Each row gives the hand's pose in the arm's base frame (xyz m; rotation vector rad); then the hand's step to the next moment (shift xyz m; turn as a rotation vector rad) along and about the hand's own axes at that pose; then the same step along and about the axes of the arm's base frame.
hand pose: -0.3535 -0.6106 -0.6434 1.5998 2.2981 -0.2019
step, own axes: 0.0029 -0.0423 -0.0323 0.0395 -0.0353 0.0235
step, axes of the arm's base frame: -0.0464 -0.0029 0.0261 -0.0408 0.0152 -0.0383
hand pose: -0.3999 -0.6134 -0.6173 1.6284 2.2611 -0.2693
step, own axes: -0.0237 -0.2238 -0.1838 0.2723 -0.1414 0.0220
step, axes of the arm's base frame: -0.2345 -0.0300 0.1689 -0.2076 0.1861 -0.1300
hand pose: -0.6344 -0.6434 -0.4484 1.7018 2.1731 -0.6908
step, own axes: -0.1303 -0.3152 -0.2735 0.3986 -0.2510 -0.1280
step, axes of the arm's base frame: -0.2539 -0.0185 0.3554 -0.3366 0.3504 -0.0472
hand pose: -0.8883 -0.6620 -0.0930 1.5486 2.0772 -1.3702
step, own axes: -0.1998 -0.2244 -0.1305 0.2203 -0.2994 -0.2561
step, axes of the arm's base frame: -0.0587 -0.0320 0.3207 -0.2576 0.3331 0.1626
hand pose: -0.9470 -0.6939 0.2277 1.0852 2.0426 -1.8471
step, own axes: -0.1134 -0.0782 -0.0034 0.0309 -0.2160 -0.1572
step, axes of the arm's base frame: 0.0344 -0.0379 0.1279 -0.1031 0.1651 0.1855
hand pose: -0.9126 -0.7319 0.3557 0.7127 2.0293 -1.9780
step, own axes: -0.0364 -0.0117 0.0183 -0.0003 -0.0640 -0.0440
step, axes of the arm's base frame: 0.0224 -0.0245 0.0263 -0.0229 0.0446 0.0593
